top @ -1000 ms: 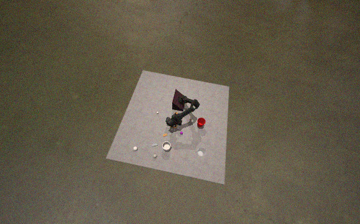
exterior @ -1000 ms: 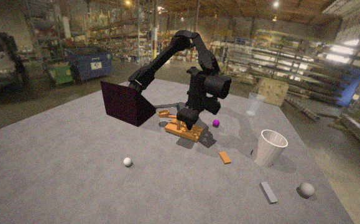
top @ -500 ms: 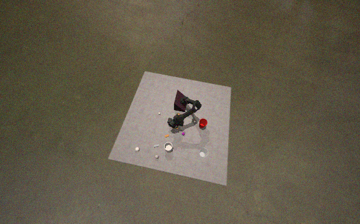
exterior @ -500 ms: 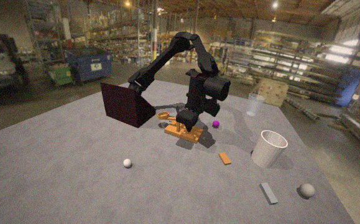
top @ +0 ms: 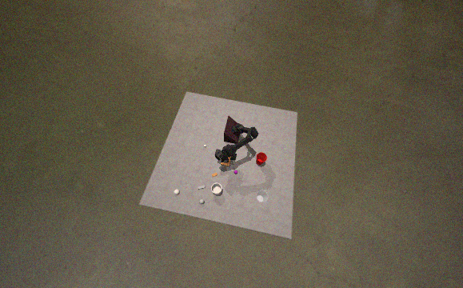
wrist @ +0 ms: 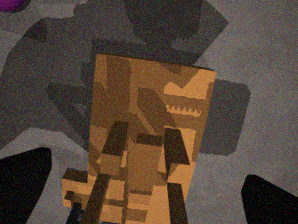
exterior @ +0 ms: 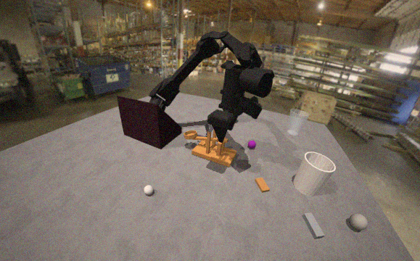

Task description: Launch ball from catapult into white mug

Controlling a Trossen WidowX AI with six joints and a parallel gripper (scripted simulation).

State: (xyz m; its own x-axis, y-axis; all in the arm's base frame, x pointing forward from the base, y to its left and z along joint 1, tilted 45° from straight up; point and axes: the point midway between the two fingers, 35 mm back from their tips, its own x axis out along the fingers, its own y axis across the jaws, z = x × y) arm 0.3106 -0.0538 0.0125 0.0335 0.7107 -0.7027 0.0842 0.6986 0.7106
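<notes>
The purple ball lies 9 cm ahead of my gripper tip, 11 cm to the left of it and 7 cm below it. From my gripper tip the other things lie so: orange block: 14 cm ahead, 8 cm to the right, 9 cm below; then white ball: 13 cm behind, 23 cm to the right, 8 cm below; then catapult: 7 cm behind, 3 cm to the left, 4 cm below.
</notes>
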